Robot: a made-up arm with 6 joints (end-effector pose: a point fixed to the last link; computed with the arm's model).
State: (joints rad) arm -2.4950 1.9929 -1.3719 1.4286 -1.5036 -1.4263
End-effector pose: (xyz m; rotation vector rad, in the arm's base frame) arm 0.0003 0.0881 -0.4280 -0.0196 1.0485 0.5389
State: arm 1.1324 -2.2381 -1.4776 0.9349 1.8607 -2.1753
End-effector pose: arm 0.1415 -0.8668 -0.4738 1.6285 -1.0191 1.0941
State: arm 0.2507 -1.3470 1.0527 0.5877 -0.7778 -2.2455
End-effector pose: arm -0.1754 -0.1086 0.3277 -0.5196 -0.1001 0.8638
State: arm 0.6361 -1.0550 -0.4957 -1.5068 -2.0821 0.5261
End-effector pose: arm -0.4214 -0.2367 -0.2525 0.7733 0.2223 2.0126
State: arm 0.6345 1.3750 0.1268 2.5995 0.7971 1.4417
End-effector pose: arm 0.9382 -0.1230 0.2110 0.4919 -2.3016 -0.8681
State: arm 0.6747 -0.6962 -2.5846 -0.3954 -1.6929 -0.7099
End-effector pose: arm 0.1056 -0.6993 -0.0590 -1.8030 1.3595 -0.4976
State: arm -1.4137 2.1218 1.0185 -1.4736 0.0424 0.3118
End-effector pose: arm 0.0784 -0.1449 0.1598 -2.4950 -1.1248 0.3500
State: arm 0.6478 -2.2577 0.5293 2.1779 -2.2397 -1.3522
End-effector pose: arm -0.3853 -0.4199 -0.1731 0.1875 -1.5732 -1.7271
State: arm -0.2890 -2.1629 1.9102 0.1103 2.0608 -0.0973
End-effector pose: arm 0.3622 0.0736 -0.2424 1.4719 0.0702 0.1709
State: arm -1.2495 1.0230 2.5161 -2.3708 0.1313 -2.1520
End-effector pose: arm -0.1806 0.1949 0.5460 -0.1295 0.6477 2.4776
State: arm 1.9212 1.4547 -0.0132 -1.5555 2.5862 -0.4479
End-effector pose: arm 0.3475 0.9053 0.3692 -2.0834 -1.6904 -0.5368
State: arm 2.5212 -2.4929 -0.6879 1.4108 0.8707 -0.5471
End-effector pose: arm 0.8109 -0.1186 -0.7258 -2.9427 0.6086 0.3550
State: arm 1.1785 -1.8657 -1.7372 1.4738 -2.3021 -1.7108
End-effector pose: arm 0.3411 -0.3630 0.0885 -1.6984 0.0655 -2.1146
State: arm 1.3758 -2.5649 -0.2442 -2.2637 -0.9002 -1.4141
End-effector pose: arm 0.0745 0.3921 -0.7663 -1.1447 0.5476 1.8100
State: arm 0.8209 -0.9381 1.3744 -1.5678 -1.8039 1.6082
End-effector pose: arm -0.1460 -0.5986 -0.1714 -2.3121 -1.0285 -1.1038
